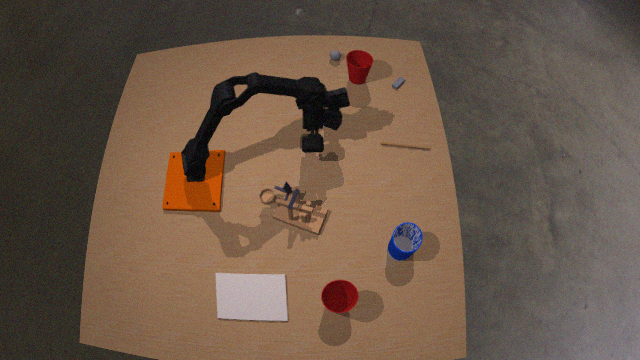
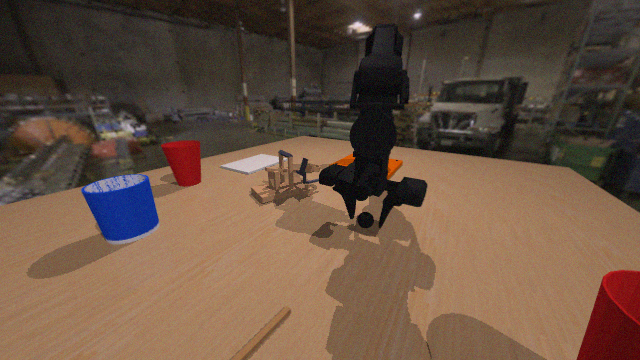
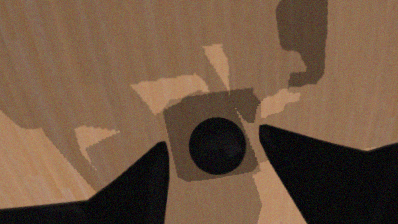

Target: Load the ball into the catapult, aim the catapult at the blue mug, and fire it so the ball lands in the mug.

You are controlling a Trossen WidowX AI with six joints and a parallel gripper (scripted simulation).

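Right now the wooden catapult is 220 mm to the right of my gripper tip, 80 mm behind it and 40 mm above it. From my gripper tip the other things lie so: grey ball 380 mm to the left, 100 mm ahead, 10 mm above; thin wooden stick 310 mm ahead, 30 mm to the right, 10 mm below; black ball 10 mm above.
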